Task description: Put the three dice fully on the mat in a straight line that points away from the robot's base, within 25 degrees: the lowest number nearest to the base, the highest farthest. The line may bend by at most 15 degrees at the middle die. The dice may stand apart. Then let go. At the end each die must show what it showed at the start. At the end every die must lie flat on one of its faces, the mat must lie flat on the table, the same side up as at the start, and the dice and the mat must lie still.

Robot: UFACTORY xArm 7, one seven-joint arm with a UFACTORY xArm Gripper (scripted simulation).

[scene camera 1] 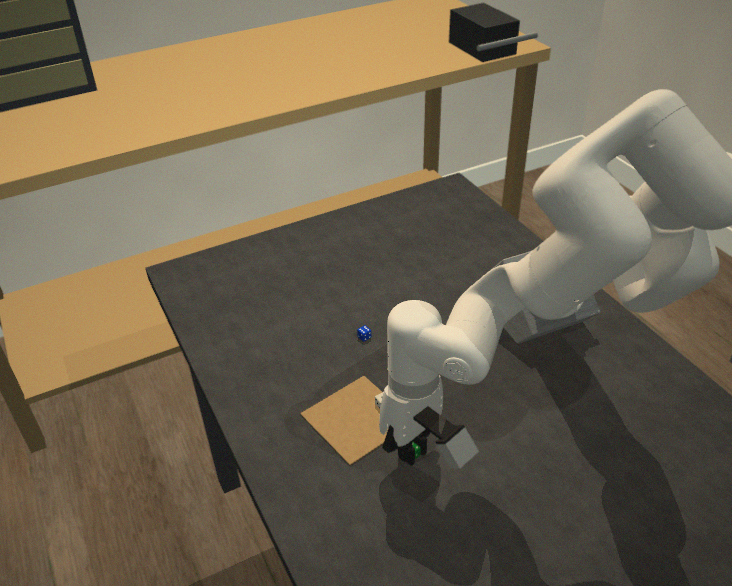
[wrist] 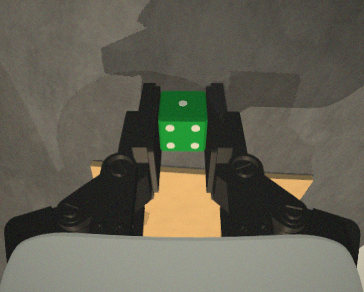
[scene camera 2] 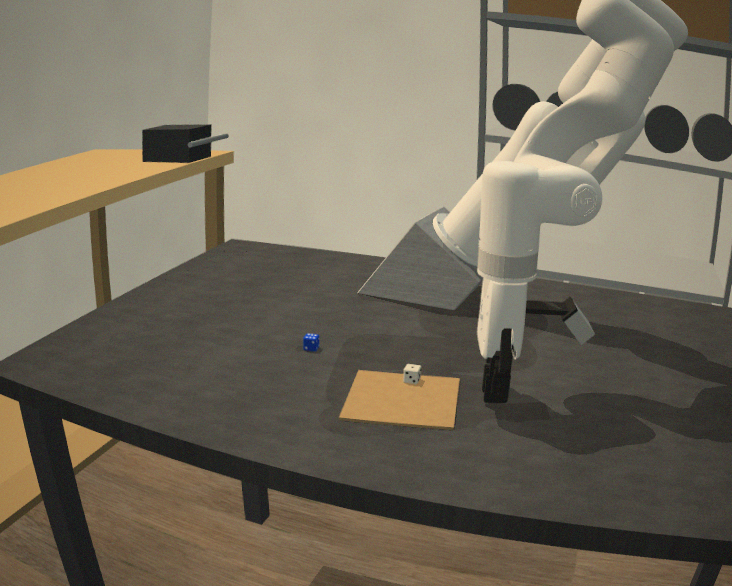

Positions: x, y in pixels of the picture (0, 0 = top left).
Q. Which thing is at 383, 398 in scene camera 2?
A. A tan square mat.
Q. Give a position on a tan square mat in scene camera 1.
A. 348, 420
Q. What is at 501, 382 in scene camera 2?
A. My gripper.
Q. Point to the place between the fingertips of my gripper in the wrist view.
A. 183, 107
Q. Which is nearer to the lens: the green die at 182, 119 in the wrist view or the tan square mat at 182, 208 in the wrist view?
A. The green die.
